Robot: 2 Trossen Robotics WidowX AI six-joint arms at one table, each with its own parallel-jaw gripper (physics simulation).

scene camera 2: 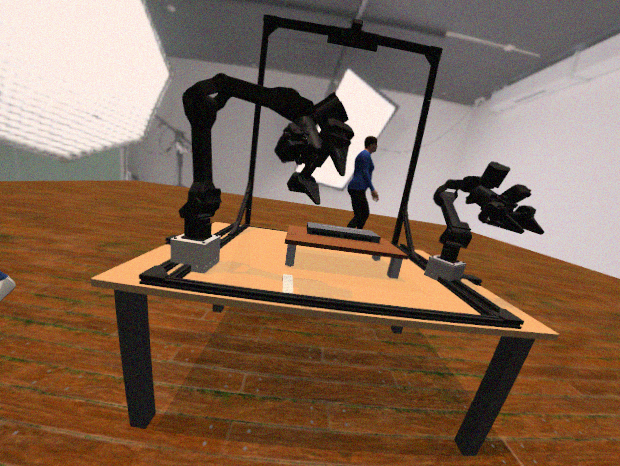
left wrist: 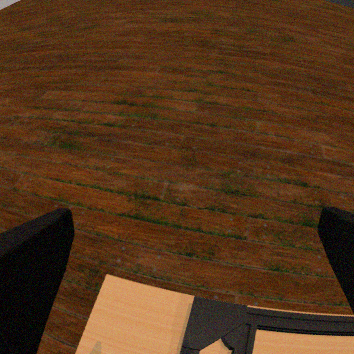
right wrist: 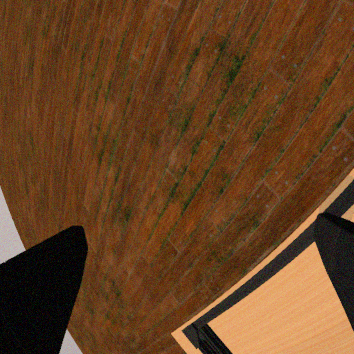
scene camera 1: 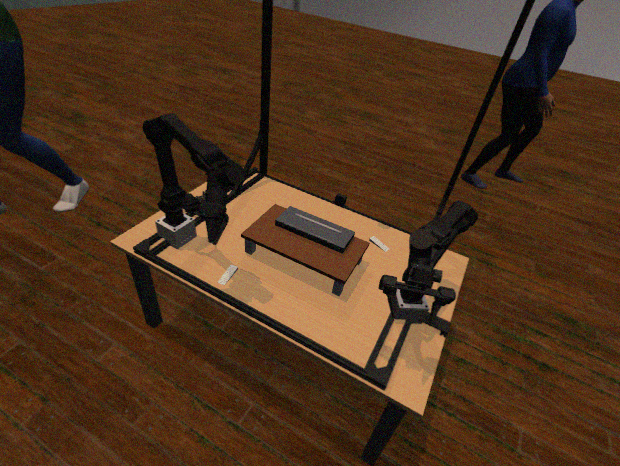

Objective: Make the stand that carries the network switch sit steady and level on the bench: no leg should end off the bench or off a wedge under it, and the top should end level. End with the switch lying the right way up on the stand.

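Frame: origin at the left arm's base, x down, y right, z back, level; centimetres.
Seen in the pictures: left gripper, fingertip midpoint: (scene camera 2: pixel 533 233) (left wrist: pixel 201 222) (scene camera 1: pixel 411 321); right gripper, fingertip midpoint: (scene camera 2: pixel 329 190) (right wrist: pixel 202 233) (scene camera 1: pixel 212 243); left arm's base, origin of the base link: (scene camera 2: pixel 447 259) (scene camera 1: pixel 411 296); right arm's base, origin of the base link: (scene camera 2: pixel 197 237) (scene camera 1: pixel 175 220).
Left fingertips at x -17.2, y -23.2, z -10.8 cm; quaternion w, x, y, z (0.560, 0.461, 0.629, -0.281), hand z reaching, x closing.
Note:
Offsets run from my left fingertips to a thing's top centre.
The stand, a brown board @(dx +15.4, dy +47.4, dz -24.1 cm) (scene camera 1: pixel 295 248) (scene camera 2: pixel 300 236) on short grey legs, stands mid-bench; any slight tilt or small gap under a leg is too small to tell. The grey switch @(dx +12.7, dy +51.8, dz -20.9 cm) (scene camera 1: pixel 314 226) (scene camera 2: pixel 343 231) lies flat on it toward the back, a pale strip on its upper face. One small white piece, wedge-like, @(dx +24.2, dy +35.8, dz -51.8 cm) (scene camera 1: pixel 228 274) (scene camera 2: pixel 287 283) lies in front of the stand; another @(dx +24.2, dy +57.7, dz +8.1 cm) (scene camera 1: pixel 378 243) lies behind its right end. My left gripper (scene camera 1: pixel 420 323) (scene camera 2: pixel 531 231) (left wrist: pixel 201 222) is open and empty above the bench's right side. My right gripper (scene camera 1: pixel 214 241) (scene camera 2: pixel 330 188) (right wrist: pixel 202 233) is open and empty, raised left of the stand in scene camera 1.
A black rail frame (scene camera 1: pixel 260 309) (scene camera 2: pixel 320 302) runs round the bench (scene camera 1: pixel 300 310) (scene camera 2: pixel 240 293). Black uprights (scene camera 1: pixel 265 100) (scene camera 2: pixel 418 130) rise at its back. A person in blue (scene camera 1: pixel 533 65) (scene camera 2: pixel 363 170) is behind the bench on the floor.

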